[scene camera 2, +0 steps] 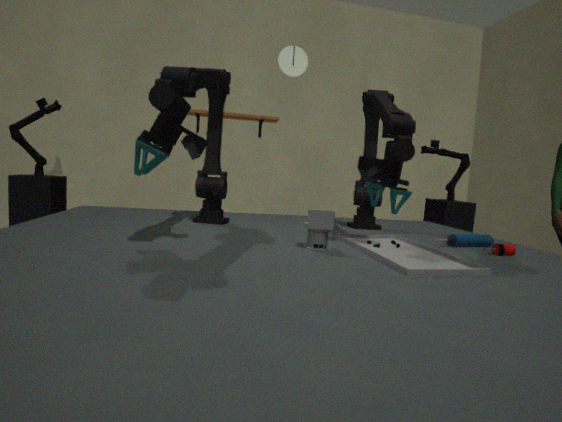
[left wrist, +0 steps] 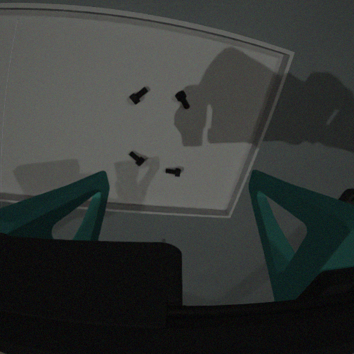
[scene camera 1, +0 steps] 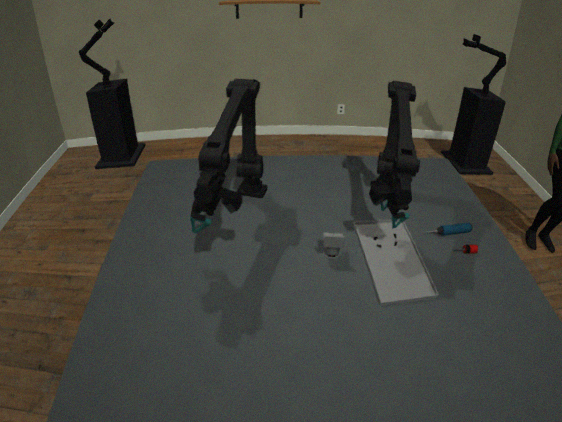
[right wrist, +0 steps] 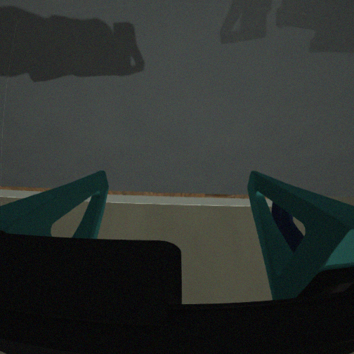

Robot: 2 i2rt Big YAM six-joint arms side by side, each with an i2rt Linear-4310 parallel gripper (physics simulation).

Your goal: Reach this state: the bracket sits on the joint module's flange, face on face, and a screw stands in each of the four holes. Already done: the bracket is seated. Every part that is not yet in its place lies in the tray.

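Where they show: left gripper, between the fingertips: [scene camera 2: 383, 210] [scene camera 1: 388, 218]; right gripper, between the fingertips: [scene camera 2: 140, 174] [scene camera 1: 195, 222]; left arm's base, origin of its link: [scene camera 2: 363, 227]; right arm's base, origin of its link: [scene camera 2: 211, 222] [scene camera 1: 252, 191].
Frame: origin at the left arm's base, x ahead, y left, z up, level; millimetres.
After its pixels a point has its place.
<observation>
The light grey bracket [scene camera 1: 333, 239] @[z 97, x 432, y -356 mm] [scene camera 2: 321, 220] @[z 83, x 433, y -352 mm] sits on the joint module [scene camera 1: 332, 253] @[z 25, x 426, y -351 mm] [scene camera 2: 317, 239] @[z 30, x 425, y -356 mm] on the grey table; its holes are too small to make out. Several black screws lie apart in the white tray [scene camera 1: 400, 280] @[z 4, x 572, y -129 mm] [scene camera 2: 420, 260] @[z 4, x 546, y -117 mm] [left wrist: 60, 60]; in the left wrist view there is a screw [left wrist: 138, 95] at the upper left, a screw [left wrist: 182, 99] at the upper right, a screw [left wrist: 136, 158] at the lower left and a screw [left wrist: 173, 171] at the lower right. My left gripper [scene camera 2: 387, 207] @[z 110, x 358, y -128 mm] [left wrist: 178, 178] is open and empty above the tray's far end. My right gripper [right wrist: 177, 178] is open and empty, high above the table.
A blue screwdriver [scene camera 1: 455, 229] @[z 33, x 367, y 205 mm] [scene camera 2: 470, 240] @[z 25, x 371, y 199 mm] and a shorter red screwdriver [scene camera 1: 470, 248] @[z 29, x 484, y 222 mm] [scene camera 2: 503, 250] @[z 19, x 490, y 214 mm] lie to the right of the tray in both scene views. The joint module stands to the tray's left. A person stands at the right edge, off the table.
</observation>
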